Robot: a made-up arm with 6 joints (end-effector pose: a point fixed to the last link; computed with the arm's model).
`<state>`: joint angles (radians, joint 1 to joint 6).
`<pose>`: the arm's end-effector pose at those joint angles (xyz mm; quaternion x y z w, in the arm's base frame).
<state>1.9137 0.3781 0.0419 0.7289 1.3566 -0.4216</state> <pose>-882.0 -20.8 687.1 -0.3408 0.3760 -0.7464 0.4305</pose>
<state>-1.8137 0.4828 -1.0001 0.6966 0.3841 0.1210</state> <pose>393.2 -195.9 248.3 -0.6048 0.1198 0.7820 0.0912</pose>
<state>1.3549 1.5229 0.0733 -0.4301 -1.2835 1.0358</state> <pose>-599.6 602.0 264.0 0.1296 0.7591 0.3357 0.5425</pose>
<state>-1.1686 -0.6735 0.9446 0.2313 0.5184 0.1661</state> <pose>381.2 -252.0 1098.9 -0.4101 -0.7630 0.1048 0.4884</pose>
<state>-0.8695 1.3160 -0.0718 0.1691 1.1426 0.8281</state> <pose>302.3 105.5 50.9 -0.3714 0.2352 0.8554 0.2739</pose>
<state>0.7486 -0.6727 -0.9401 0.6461 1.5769 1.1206</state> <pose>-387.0 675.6 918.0 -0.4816 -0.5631 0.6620 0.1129</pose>
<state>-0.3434 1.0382 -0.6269 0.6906 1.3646 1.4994</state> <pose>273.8 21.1 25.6 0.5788 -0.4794 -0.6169 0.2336</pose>
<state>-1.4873 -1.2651 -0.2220 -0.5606 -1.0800 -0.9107</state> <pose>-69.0 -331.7 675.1 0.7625 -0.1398 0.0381 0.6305</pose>
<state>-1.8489 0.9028 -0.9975 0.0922 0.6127 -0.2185</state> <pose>234.4 114.6 385.4 -0.5477 -0.2550 0.7710 0.2014</pose>
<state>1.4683 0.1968 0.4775 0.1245 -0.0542 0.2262</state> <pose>-645.1 365.7 692.8 -0.2591 0.8146 -0.3636 0.3703</pose>
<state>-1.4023 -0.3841 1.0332 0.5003 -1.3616 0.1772</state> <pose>597.2 -221.0 665.0 0.8728 0.4235 -0.1906 0.1502</pose>
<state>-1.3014 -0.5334 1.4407 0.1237 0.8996 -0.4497</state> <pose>340.8 -619.5 836.0 -0.0238 -0.7716 -0.2506 0.5842</pose>
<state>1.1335 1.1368 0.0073 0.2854 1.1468 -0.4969</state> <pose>-575.5 438.4 484.4 -0.1276 0.4366 -0.8557 0.2468</pose>
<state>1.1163 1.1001 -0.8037 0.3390 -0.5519 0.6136</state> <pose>-390.8 370.4 72.5 0.0099 0.4948 0.2609 0.8289</pose>
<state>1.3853 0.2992 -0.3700 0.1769 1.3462 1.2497</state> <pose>-721.4 311.6 457.6 0.3245 0.5219 -0.6315 0.4728</pose>
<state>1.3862 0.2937 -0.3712 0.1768 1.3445 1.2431</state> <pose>-724.0 310.3 462.6 0.3202 0.5259 -0.6316 0.4711</pose>
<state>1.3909 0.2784 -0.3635 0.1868 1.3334 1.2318</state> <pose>-729.5 310.8 470.7 0.3130 0.5318 -0.6316 0.4693</pose>
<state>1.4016 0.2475 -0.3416 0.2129 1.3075 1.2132</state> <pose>-739.7 313.5 483.5 0.3010 0.5405 -0.6314 0.4674</pose>
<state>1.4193 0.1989 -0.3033 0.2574 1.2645 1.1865</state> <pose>-754.7 317.4 501.5 0.2828 0.5521 -0.6306 0.4665</pose>
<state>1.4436 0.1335 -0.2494 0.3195 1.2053 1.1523</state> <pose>-773.7 320.1 523.5 0.2574 0.5657 -0.6284 0.4678</pose>
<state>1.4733 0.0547 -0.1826 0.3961 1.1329 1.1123</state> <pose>-795.2 318.4 547.8 0.2244 0.5805 -0.6238 0.4729</pose>
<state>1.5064 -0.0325 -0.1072 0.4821 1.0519 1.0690</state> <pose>-817.4 309.3 572.7 0.1839 0.5952 -0.6159 0.4823</pose>
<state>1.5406 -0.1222 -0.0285 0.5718 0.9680 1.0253</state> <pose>-838.3 291.6 596.5 0.1379 0.6089 -0.6040 0.4954</pose>
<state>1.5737 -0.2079 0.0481 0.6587 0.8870 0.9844</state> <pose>-856.0 266.3 618.3 0.0892 0.6207 -0.5883 0.5106</pose>
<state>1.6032 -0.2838 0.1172 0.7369 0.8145 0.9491</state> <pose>-869.1 237.1 637.1 0.0425 0.6299 -0.5702 0.5256</pose>
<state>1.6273 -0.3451 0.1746 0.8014 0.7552 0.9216</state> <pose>-877.4 208.6 651.8 0.0022 0.6361 -0.5524 0.5387</pose>
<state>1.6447 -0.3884 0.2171 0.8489 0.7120 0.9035</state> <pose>-881.8 185.7 661.3 -0.0273 0.6396 -0.5375 0.5489</pose>
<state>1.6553 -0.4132 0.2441 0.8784 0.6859 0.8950</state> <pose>-883.9 171.0 665.1 -0.0445 0.6406 -0.5277 0.5560</pose>
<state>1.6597 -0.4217 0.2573 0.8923 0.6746 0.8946</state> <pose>-884.9 164.7 663.6 -0.0501 0.6398 -0.5234 0.5606</pose>
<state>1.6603 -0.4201 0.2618 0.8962 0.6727 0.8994</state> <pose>-885.4 164.0 658.9 -0.0482 0.6379 -0.5227 0.5636</pose>
